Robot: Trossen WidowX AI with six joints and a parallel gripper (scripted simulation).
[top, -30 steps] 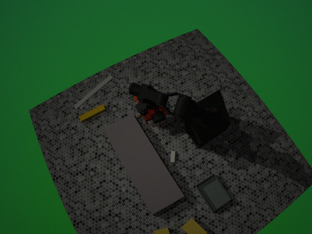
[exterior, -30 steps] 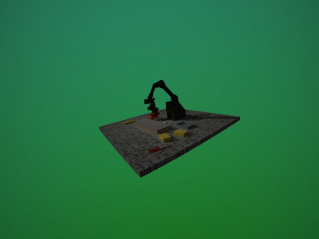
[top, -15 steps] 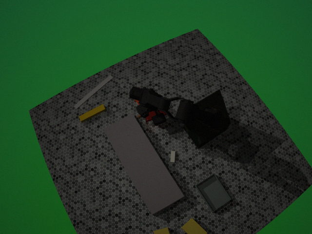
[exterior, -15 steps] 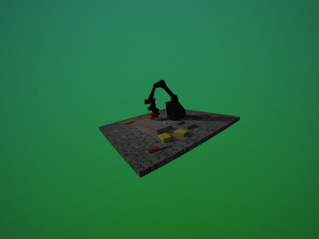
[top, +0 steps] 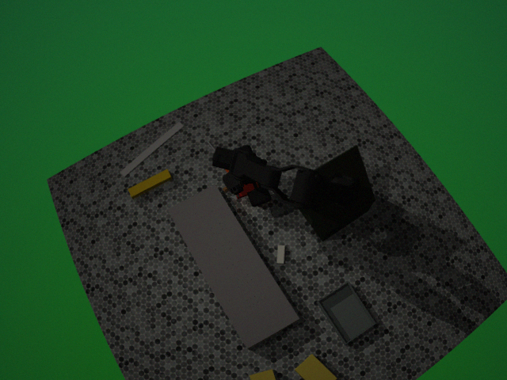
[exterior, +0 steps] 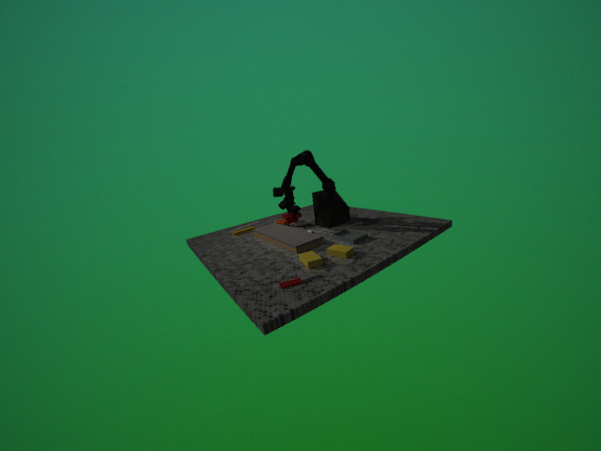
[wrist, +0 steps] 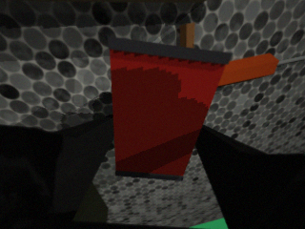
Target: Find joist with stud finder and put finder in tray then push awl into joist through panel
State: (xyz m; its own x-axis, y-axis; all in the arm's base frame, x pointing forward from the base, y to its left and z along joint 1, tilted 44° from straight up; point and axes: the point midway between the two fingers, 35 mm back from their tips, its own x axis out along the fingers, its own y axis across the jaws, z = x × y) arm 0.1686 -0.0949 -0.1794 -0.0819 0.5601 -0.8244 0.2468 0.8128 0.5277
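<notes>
Now: the red stud finder 2 cm below my gripper tip, 2 cm ahead of it and 1 cm to the right of it. Round my gripper tip: awl 6 cm to the right, 6 cm below; then orange-handled tool 19 cm to the right, 5 cm below, 2 cm ahead; then small white block 24 cm to the left, 6 cm below, 6 cm ahead.
</notes>
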